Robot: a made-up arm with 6 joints. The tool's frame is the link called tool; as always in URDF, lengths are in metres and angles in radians. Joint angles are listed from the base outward. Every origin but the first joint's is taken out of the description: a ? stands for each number. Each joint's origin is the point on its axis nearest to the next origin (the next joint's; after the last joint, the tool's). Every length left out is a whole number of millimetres.
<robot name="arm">
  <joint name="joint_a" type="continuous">
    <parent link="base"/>
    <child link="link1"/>
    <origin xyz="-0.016 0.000 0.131" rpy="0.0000 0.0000 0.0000"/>
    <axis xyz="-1 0 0"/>
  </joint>
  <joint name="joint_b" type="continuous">
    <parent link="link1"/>
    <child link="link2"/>
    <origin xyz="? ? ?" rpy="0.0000 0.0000 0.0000"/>
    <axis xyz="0 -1 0"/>
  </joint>
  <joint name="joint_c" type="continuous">
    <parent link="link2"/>
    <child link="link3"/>
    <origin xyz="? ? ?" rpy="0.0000 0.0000 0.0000"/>
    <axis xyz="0 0 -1"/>
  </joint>
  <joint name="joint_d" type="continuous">
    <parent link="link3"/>
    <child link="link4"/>
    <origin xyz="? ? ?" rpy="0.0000 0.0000 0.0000"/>
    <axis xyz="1 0 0"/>
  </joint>
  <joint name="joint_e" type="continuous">
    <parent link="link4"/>
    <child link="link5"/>
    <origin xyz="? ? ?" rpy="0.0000 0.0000 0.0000"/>
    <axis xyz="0 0 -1"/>
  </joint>
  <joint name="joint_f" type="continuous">
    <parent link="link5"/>
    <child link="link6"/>
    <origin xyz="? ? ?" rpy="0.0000 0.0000 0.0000"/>
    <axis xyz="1 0 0"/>
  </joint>
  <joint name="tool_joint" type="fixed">
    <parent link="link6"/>
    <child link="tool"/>
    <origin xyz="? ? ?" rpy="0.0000 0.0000 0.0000"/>
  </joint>
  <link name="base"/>
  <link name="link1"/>
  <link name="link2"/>
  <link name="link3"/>
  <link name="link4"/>
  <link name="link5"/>
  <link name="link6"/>
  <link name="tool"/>
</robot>
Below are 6 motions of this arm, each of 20 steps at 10 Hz.
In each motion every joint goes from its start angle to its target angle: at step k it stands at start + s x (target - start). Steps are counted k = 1, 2, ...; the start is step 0. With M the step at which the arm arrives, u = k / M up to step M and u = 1 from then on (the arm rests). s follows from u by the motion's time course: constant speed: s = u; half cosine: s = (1 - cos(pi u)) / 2; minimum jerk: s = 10 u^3 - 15 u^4 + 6 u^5.
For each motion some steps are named. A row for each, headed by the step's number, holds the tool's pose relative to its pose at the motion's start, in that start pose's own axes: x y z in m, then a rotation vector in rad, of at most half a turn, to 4 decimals.
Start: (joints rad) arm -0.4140 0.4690 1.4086 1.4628 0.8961 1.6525
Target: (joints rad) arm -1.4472 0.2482 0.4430 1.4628 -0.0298 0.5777
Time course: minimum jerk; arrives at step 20
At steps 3, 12, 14, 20:
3: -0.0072 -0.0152 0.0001 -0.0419 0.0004 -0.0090
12: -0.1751 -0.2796 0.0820 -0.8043 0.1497 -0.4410
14: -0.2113 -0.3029 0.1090 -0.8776 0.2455 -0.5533
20: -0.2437 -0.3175 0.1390 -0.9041 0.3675 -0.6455

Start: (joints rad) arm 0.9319 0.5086 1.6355 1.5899 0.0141 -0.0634
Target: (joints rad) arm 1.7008 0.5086 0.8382 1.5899 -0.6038 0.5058
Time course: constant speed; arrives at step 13
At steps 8, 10, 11, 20:
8: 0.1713 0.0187 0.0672 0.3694 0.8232 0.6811
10: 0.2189 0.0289 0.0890 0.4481 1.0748 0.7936
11: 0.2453 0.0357 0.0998 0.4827 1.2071 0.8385
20: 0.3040 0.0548 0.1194 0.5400 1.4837 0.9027

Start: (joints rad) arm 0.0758 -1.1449 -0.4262 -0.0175 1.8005 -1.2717
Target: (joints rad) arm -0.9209 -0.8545 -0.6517 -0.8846 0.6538 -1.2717
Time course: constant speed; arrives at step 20
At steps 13, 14, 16, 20:
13: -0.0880 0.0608 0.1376 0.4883 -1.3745 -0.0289
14: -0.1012 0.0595 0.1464 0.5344 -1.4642 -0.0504
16: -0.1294 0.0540 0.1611 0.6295 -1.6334 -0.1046
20: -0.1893 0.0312 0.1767 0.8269 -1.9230 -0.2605

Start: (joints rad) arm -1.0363 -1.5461 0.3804 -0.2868 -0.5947 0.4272
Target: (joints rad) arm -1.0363 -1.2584 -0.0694 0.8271 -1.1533 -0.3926
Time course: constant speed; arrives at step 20
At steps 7, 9, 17, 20:
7: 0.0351 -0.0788 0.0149 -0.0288 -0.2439 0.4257
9: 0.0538 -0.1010 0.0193 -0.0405 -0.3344 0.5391
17: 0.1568 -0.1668 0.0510 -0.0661 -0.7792 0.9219
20: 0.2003 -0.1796 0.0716 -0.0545 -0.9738 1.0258

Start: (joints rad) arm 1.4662 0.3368 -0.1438 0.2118 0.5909 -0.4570
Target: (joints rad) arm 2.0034 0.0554 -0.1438 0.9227 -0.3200 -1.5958
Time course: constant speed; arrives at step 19
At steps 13, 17, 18, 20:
13: 0.1242 -0.2528 0.1596 -0.6677 -0.2558 0.6219
17: 0.1783 -0.2921 0.2317 -0.8192 -0.4139 0.7328
18: 0.1908 -0.2997 0.2508 -0.8534 -0.4578 0.7525
20: 0.2027 -0.3066 0.2702 -0.8862 -0.5032 0.7686

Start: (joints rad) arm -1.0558 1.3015 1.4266 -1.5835 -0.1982 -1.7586
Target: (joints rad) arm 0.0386 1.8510 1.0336 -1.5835 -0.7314 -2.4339
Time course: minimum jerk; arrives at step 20
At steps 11, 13, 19, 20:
11: 0.2867 -0.0033 0.0510 -0.4049 0.2286 -0.9112
13: 0.3534 -0.0233 0.0574 -0.5527 0.3592 -1.1677
19: 0.4389 -0.0540 0.0639 -0.7571 0.5913 -1.5018
20: 0.4394 -0.0541 0.0639 -0.7581 0.5927 -1.5034

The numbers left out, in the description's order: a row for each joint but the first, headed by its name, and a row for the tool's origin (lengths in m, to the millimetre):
joint_b: 0.000 0.145 -0.253
joint_c: -0.111 0.000 0.007
joint_d: -0.044 -0.306 0.000
joint_e: 0.000 -0.051 0.123
joint_f: -0.020 0.162 0.000
tool: 0.000 -0.030 -0.267

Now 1 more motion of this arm.
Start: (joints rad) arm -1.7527 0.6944 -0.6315 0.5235 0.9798 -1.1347
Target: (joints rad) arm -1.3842 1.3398 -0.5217 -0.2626 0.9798 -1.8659
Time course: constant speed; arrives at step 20
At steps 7, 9, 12, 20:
7: -0.0413 -0.1169 0.0365 -0.4313 -0.2365 -0.4044
9: -0.0651 -0.1402 0.0483 -0.5417 -0.2863 -0.5330
12: -0.1077 -0.1639 0.0623 -0.6925 -0.3447 -0.7365
20: -0.2305 -0.1574 0.0580 -0.9811 -0.3904 -1.3308

